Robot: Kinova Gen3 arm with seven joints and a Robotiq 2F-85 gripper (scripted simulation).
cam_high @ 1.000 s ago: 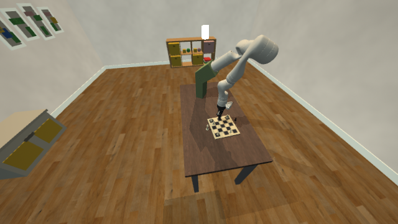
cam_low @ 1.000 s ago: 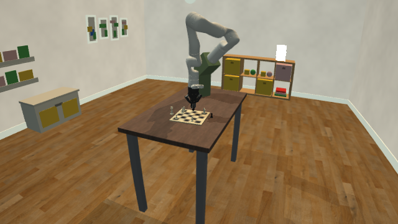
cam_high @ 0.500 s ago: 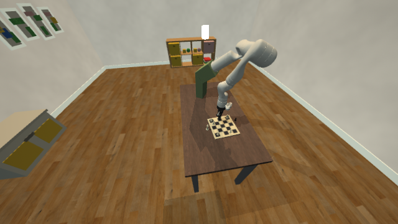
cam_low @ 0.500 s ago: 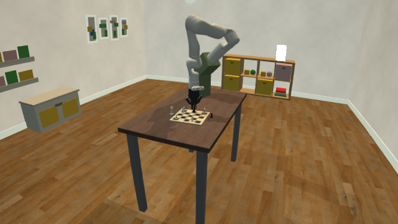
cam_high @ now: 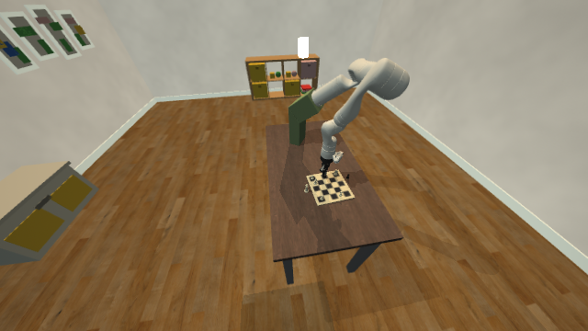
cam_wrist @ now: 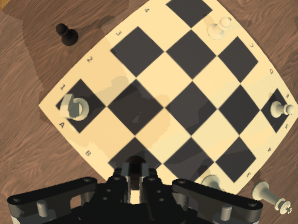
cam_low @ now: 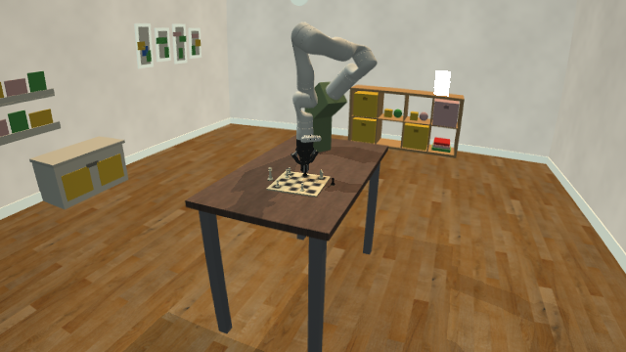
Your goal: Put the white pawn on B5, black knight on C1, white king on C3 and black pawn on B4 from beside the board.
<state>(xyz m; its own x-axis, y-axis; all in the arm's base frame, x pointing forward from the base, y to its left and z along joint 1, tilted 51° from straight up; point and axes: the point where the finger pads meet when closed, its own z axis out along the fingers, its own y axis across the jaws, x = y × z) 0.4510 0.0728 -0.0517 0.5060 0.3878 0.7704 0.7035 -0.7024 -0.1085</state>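
My gripper is now 20 mm above the black knight. The rest, counted from my hand: black pawn (150 mm to the left, 30 mm below, 20 mm ahead); chessboard (80 mm ahead, 40 mm below, 20 mm to the left); white king (120 mm to the right, 100 mm ahead, 10 mm below).
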